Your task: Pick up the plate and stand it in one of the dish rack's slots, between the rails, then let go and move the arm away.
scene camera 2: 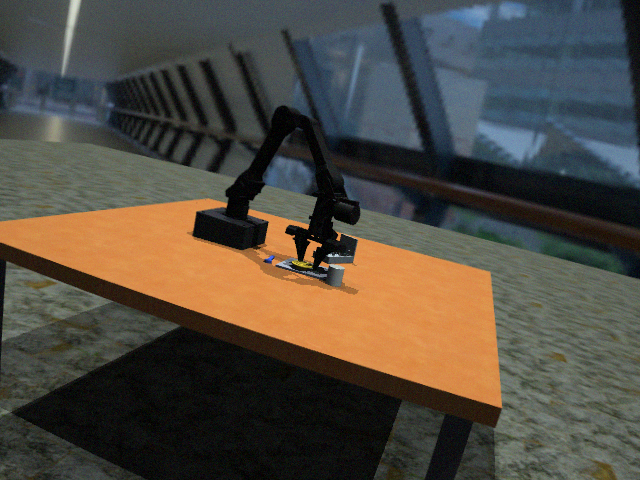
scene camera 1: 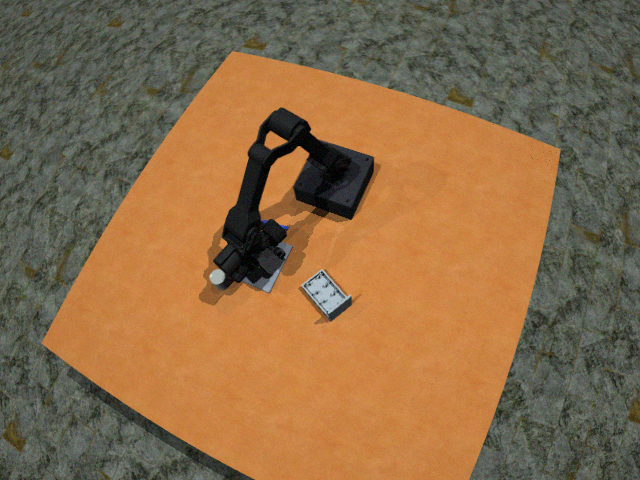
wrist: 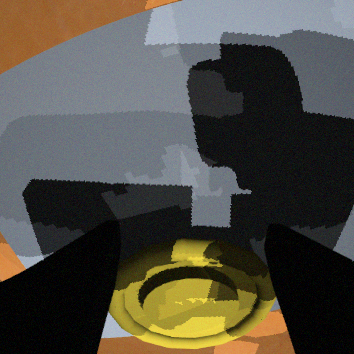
My gripper (scene camera 2: 307,266) grips a yellow plate (wrist: 187,288), which still rests on a grey mat (scene camera 1: 257,277). A grey dish rack (scene camera 1: 321,289) rests on the table.
My gripper is seen too in scene camera 1 (scene camera 1: 258,259) and in the wrist view (wrist: 194,235). The wrist view does not show the grey dish rack: it is out of frame.
